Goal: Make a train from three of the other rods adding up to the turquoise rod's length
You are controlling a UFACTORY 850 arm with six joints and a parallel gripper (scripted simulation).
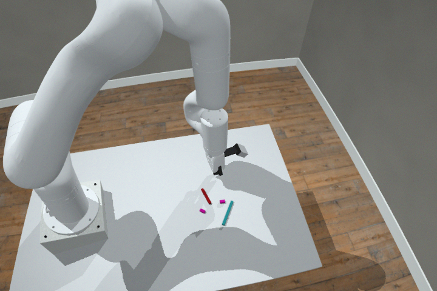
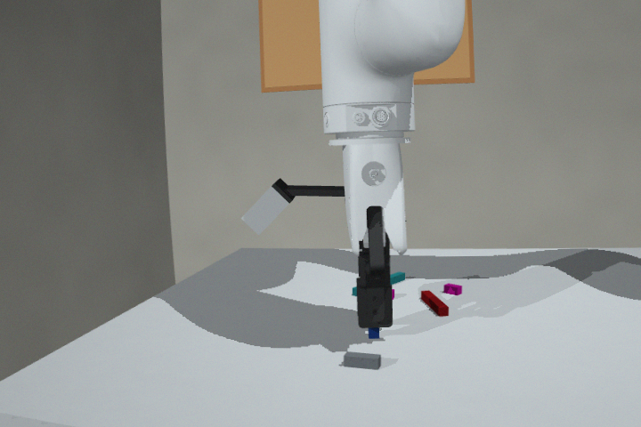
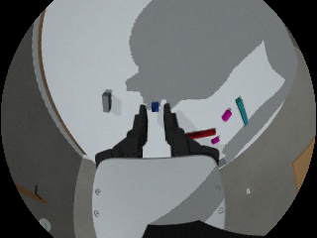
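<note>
The blue rod lies 3 cm below my hand. The rest, counted from my hand: turquoise rod (18 cm to the right, 3 cm below, 2 cm behind); then grey rod (7 cm to the left, 3 cm below, 2 cm ahead); then red rod (9 cm to the right, 7 cm behind, 3 cm below).
</note>
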